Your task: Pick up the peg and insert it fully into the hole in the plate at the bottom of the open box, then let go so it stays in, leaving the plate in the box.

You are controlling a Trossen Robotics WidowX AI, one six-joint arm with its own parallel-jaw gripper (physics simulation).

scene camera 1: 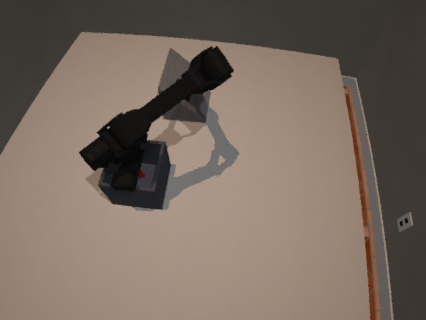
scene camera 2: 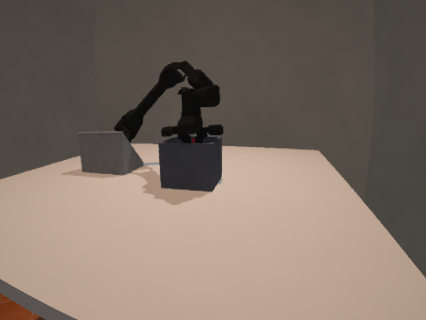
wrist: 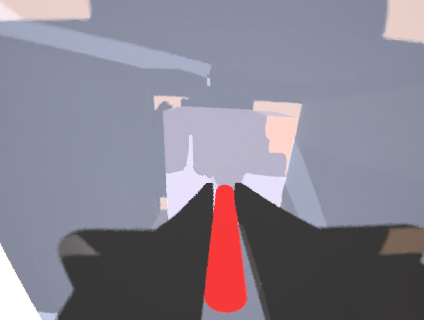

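Seen in the pictures: gripper, between the fingertips: (scene camera 1: 136,173) (wrist: 223,189); arm's base, origin of its link: (scene camera 2: 119,145).
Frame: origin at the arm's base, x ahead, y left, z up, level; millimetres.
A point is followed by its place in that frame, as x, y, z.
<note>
The red peg (wrist: 225,250) {328, -109, 26} (scene camera 1: 142,174) {329, -91, -22} (scene camera 2: 193,140) {328, -109, 35} is held between the fingers of my gripper (wrist: 223,189) {327, -109, -20}, which is shut on it. In the wrist view the peg's far end points at the pale plate (wrist: 215,135) {331, -139, -42}, which lies at the bottom of the dark open box (wrist: 90,140) {391, -146, -3} (scene camera 1: 145,198) {406, -69, -19} (scene camera 2: 190,165) {335, -189, -25}. The plate also shows past the gripper in scene camera 1 (scene camera 1: 148,176) {324, -77, -43}. The fingertips reach in at the box's opening. The hole does not show; the peg and fingers cover part of the plate. Whether the peg's tip touches the plate, I cannot tell.
A grey wedge-shaped block (scene camera 2: 102,152) {-41, -67, -16} (scene camera 1: 171,72) {-45, -41, 42} stands near the arm's base, apart from the box. The arm reaches over the pale table (scene camera 1: 260,215) {414, 270, -100} (scene camera 2: 240,240) {488, -453, -100} from beside that block. The box's walls surround the plate closely.
</note>
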